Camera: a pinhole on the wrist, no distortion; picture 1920 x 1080 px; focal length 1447.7 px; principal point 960.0 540.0 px. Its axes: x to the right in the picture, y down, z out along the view. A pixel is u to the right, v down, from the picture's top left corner.
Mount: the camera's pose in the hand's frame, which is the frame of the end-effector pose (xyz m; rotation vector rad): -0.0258 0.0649 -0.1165 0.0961 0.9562 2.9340
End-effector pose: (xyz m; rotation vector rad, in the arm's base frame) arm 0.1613 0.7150 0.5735 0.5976 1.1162 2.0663
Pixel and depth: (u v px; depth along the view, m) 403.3 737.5 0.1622
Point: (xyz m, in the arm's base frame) 0.0970 0.7120 0.7067
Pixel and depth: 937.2 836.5 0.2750
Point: 0.1904 0.7172 0.7990
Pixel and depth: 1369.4 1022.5 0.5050
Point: 0.4295 0.7309 0.9715
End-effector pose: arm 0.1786 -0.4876 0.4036 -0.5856 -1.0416 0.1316
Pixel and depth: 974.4 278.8 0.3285
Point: 0.1331 -0.1868 0.2863
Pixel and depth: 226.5 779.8 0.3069
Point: 0.1582 -0.2086 0.4778
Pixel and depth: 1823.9 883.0 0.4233
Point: -0.1550 -0.2538 0.1907
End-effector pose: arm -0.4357 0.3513 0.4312 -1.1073 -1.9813 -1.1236
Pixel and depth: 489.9 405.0 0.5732
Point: -0.1836 0.8236 0.6183
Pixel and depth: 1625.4 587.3 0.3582
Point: -0.1333 0.5368 0.3204
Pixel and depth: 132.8 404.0 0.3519
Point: -0.2958 0.6321 0.6372
